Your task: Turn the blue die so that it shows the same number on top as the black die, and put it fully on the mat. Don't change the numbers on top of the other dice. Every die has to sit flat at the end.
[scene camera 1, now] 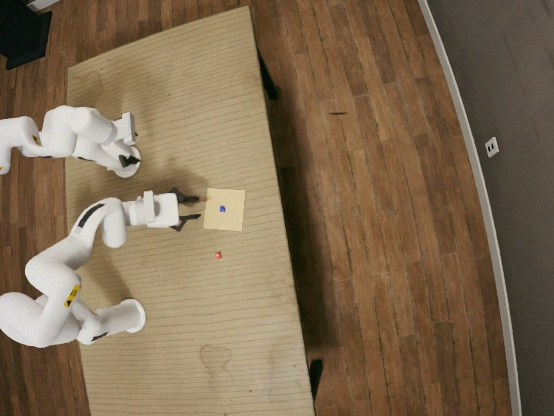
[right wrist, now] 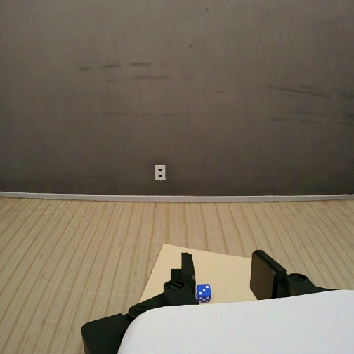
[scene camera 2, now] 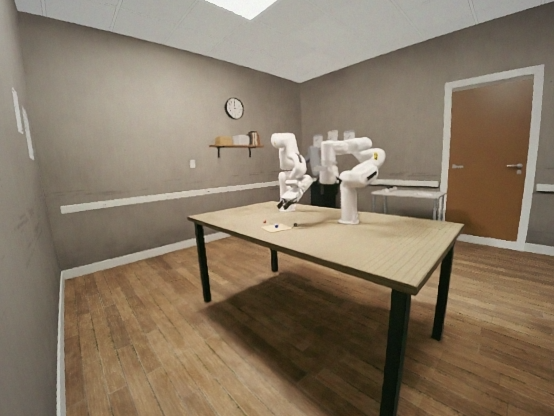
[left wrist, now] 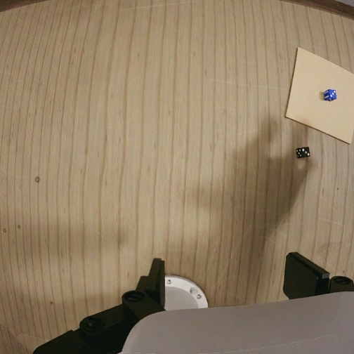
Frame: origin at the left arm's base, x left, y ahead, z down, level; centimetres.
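Seen in the pictures: left gripper, between the fingertips: [scene camera 1: 135, 149] [scene camera 2: 328, 194]; right gripper, between the fingertips: [scene camera 1: 199, 207] [scene camera 2: 280, 207]; left arm's base, origin of its link: [scene camera 2: 348, 222]; right arm's base, origin of its link: [scene camera 1: 131, 315] [scene camera 2: 286, 210].
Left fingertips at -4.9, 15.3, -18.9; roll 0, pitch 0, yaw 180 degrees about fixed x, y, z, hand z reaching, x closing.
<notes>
Pixels of each thing's top centre, then the offset from my left fingertips to it, as dx, dy, dz. Level surfaces: height alone.
- blue die, centre of its top: [scene camera 1: 221, 209] [scene camera 2: 276, 224] -23.1, +20.7, +16.9
- pale yellow mat, centre of its top: [scene camera 1: 224, 209] [scene camera 2: 276, 227] -23.0, +21.1, +18.5
- black die, centre of its top: [scene camera 2: 295, 223] -16.9, +10.5, +17.3
- red die, centre of its top: [scene camera 1: 217, 255] [scene camera 2: 264, 220] -38.3, +16.1, +17.3
- wooden table, height of its surface: dz +18.9
The blue die [scene camera 1: 222, 209] [scene camera 2: 276, 226] [left wrist: 329, 95] [right wrist: 203, 293] sits on the pale yellow mat [scene camera 1: 232, 222] [scene camera 2: 269, 229] [left wrist: 307, 85] [right wrist: 165, 270], inside its edges, and looks flat. In the right wrist view its top seems to show two or three pips; the exact count is unclear. The black die [scene camera 2: 295, 225] [left wrist: 303, 152] lies off the mat; its top number is too small to read surely. My right gripper [scene camera 1: 200, 208] [scene camera 2: 283, 204] [right wrist: 220, 270] is open and empty, above the table beside the mat. My left gripper [scene camera 1: 132, 147] [left wrist: 226, 276] is open and empty, away from the dice.
A red die [scene camera 1: 218, 255] [scene camera 2: 265, 221] rests on the wooden table [scene camera 1: 175, 300] [scene camera 2: 375, 240], below the mat in scene camera 1. The round white base of an arm [left wrist: 182, 295] shows between the left fingers in the left wrist view.
</notes>
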